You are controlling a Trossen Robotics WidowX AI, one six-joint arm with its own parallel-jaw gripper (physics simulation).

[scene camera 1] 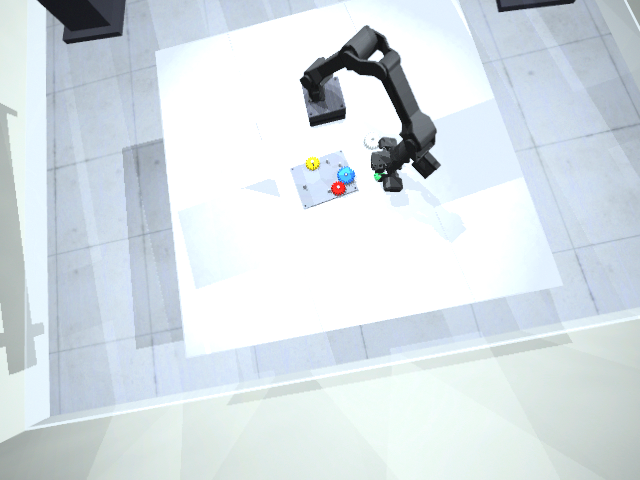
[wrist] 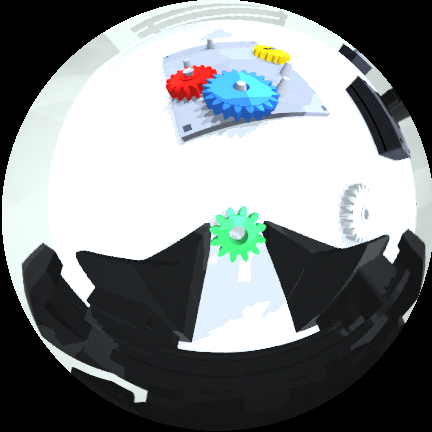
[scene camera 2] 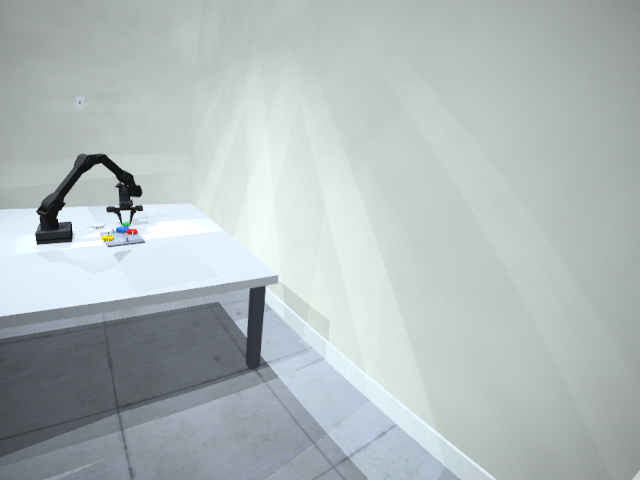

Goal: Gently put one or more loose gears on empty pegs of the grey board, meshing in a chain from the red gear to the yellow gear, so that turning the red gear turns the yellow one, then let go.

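Frame: origin at the arm's base, x up, y ahead, z left, level; millimetres.
Seen in the pictures: gripper, between the fingertips: [scene camera 1: 378, 176] [wrist: 236, 227] [scene camera 2: 126, 224]; arm's base, origin of its link: [scene camera 1: 316, 93] [scene camera 2: 49, 228].
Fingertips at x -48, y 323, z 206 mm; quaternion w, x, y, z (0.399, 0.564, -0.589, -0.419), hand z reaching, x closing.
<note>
Pixels of each thing's top centre, then the offset from my fingertips to it.
- green gear, centre of its top: [wrist: 238, 235] [scene camera 1: 379, 174] [scene camera 2: 126, 223] dx +9, dy +0, dz +4 mm
- grey board, centre of its top: [wrist: 235, 48] [scene camera 1: 322, 174] [scene camera 2: 120, 232] dx +22, dy -14, dz -203 mm
- red gear, centre of its top: [wrist: 189, 73] [scene camera 1: 338, 187] dx +17, dy +37, dz -149 mm
- larger blue gear, centre of its top: [wrist: 240, 86] [scene camera 1: 346, 174] dx +17, dy -10, dz -117 mm
- yellow gear, centre of its top: [wrist: 272, 48] [scene camera 1: 312, 161] [scene camera 2: 107, 235] dx +18, dy -70, dz -238 mm
- loose white gear, centre of its top: [wrist: 366, 213] [scene camera 1: 372, 139] [scene camera 2: 97, 224] dx +9, dy -142, dz -8 mm
The green gear [scene camera 1: 377, 176] [scene camera 2: 125, 224] [wrist: 238, 234] is between the fingertips of my gripper [scene camera 1: 380, 174] [scene camera 2: 125, 222] [wrist: 236, 227], which touch its teeth on both sides. My gripper is shut on it, beside the grey board [scene camera 1: 315, 197] [wrist: 305, 102]. Whether the gear touches the table is hard to tell. On the board, the red gear [scene camera 1: 338, 188] [wrist: 187, 82] and the larger blue gear [scene camera 1: 345, 175] [wrist: 241, 95] sit on pegs with their teeth against each other. The yellow gear [scene camera 1: 312, 163] [scene camera 2: 107, 237] [wrist: 271, 54] sits apart from them. Several pegs stand empty, including one [scene camera 1: 304, 187] [wrist: 210, 44] at the far edge in the wrist view.
A loose white gear [scene camera 1: 371, 140] [scene camera 2: 98, 225] [wrist: 356, 214] lies on the table near my gripper, on the side toward the arm's base [scene camera 1: 325, 111] [scene camera 2: 54, 232] [wrist: 380, 120]. The blue gear is the board gear nearest my gripper.
</note>
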